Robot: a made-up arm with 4 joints.
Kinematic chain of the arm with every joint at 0, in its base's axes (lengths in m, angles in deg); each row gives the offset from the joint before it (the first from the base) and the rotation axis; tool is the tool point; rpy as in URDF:
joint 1: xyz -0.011 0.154 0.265 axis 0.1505 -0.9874 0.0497
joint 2: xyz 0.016 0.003 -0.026 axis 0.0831 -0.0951 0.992
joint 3: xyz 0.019 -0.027 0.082 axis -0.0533 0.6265 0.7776
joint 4: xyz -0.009 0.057 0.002 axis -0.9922 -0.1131 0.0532
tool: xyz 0.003 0.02 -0.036 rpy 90 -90 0
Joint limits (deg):
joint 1: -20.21..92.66
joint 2: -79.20..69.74
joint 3: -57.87..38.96
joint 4: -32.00..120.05
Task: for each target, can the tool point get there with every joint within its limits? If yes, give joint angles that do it. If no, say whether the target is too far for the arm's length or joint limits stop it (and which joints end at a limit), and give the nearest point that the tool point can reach.
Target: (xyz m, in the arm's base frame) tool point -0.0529 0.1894 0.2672
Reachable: yes | joints 53.92 40.81 10.12 -13.42
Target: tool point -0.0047 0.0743 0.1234
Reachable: no: joint limits stop it (at a limit: joint 1, joint 2, joint 3, joint 4) | nearest point -0.0469 0.1233 0.2157 | short by 0.113 m
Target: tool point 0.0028 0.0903 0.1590
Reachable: no: joint limits stop it (at a limit: joint 1, joint 2, joint 3) | nearest point -0.0432 0.1232 0.2183 | short by 0.082 m
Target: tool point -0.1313 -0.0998 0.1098
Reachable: no: too far | nearest point -0.0510 0.1229 0.2193 | short by 0.261 m
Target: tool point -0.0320 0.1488 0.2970
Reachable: yes | joints 84.06 -48.11 13.82 66.06
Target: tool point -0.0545 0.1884 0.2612
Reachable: yes | joints 63.55 32.58 16.58 -14.82
